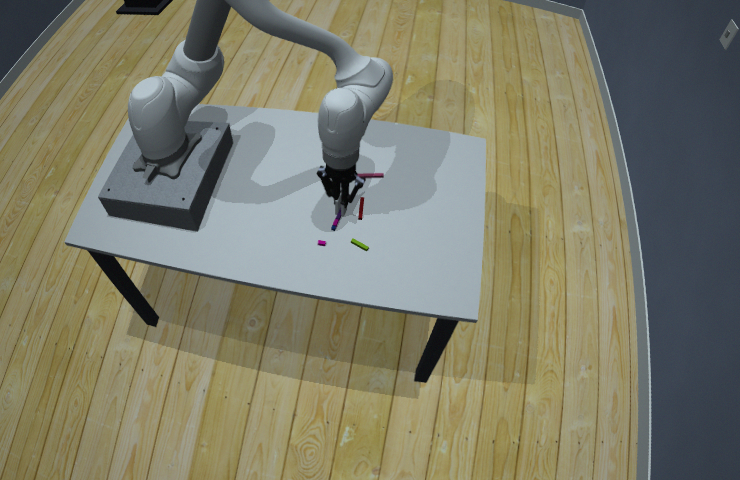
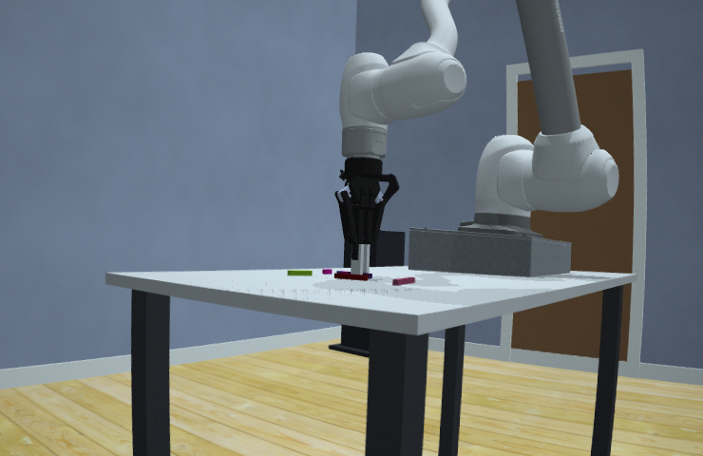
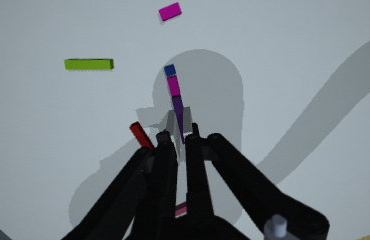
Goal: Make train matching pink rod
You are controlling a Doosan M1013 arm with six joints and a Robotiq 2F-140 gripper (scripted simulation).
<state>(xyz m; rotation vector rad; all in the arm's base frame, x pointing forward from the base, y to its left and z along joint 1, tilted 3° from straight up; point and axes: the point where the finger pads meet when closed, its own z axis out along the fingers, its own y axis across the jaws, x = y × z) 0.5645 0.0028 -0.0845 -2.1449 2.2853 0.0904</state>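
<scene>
Right now my hand is 3 cm above the purple rod. From my hand the other things lie so: red rod: 5 cm ahead, 2 cm to the left, 3 cm below; then blue rod: 6 cm to the right, 3 cm below; then lime rod: 8 cm ahead, 9 cm to the right, 3 cm below.
</scene>
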